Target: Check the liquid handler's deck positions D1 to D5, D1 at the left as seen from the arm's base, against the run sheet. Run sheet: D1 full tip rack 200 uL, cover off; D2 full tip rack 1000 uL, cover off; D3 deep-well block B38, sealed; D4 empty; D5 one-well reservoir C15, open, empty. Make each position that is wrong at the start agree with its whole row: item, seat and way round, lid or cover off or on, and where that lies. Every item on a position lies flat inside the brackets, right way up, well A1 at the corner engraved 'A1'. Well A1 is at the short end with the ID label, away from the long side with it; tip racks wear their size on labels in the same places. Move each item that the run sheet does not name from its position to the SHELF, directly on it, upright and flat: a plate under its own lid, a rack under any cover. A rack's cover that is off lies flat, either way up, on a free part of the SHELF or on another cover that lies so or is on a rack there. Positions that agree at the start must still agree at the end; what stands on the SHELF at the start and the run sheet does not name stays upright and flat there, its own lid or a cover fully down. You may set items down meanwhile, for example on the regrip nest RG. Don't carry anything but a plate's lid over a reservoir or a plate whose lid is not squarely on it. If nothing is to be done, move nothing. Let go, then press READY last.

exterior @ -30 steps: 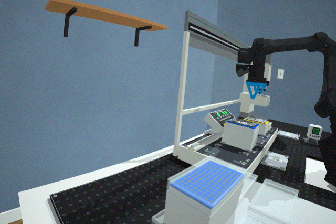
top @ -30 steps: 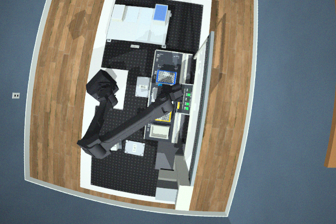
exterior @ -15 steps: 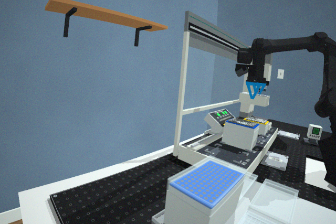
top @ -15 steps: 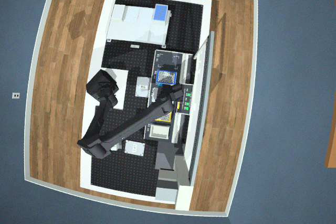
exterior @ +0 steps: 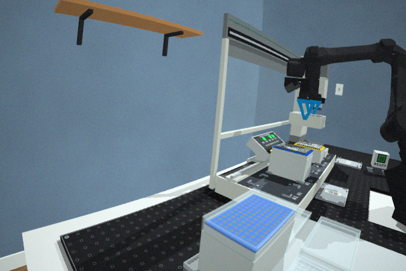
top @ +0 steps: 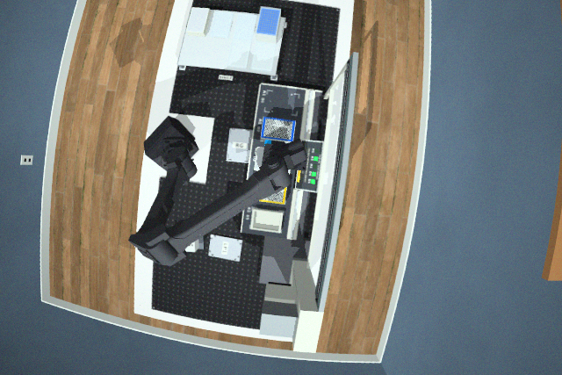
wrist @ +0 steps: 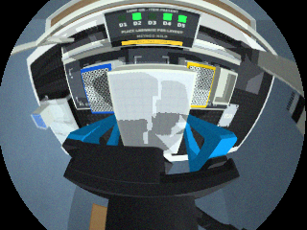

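My hand is 10 mm short of the blue-rimmed tip rack, 120 mm to the right of it and 130 mm above it. From my hand the other things lie so: regrip nest (150 mm behind, 70 mm to the left, 250 mm below); then yellow-rimmed tip rack (20 mm behind, 130 mm to the right, 150 mm below); then white deep-well block (10 mm below).
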